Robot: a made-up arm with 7 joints. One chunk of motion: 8 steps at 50 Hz.
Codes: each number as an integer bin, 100 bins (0 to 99) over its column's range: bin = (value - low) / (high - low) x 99, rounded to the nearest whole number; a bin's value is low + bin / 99 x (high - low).
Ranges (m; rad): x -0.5..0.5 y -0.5..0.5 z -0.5..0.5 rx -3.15..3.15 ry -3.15..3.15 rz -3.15..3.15
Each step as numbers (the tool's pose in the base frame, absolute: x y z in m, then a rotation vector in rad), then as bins.
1 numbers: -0.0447 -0.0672 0.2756 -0.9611 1.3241 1.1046
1 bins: 45 43 77 34 70 67
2 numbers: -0.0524 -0.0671 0.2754 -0.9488 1.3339 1.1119
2 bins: 44 43 77 35 70 67
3 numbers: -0.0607 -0.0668 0.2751 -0.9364 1.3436 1.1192
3 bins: 43 43 77 35 71 67
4 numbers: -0.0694 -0.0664 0.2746 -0.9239 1.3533 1.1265
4 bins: 43 43 77 35 71 67
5 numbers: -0.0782 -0.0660 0.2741 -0.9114 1.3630 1.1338
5 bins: 42 43 77 35 71 67
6 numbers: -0.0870 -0.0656 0.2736 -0.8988 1.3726 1.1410
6 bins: 41 43 77 35 71 67
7 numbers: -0.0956 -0.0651 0.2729 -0.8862 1.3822 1.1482
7 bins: 40 43 77 36 71 68
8 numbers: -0.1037 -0.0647 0.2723 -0.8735 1.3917 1.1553
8 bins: 39 43 76 36 71 68
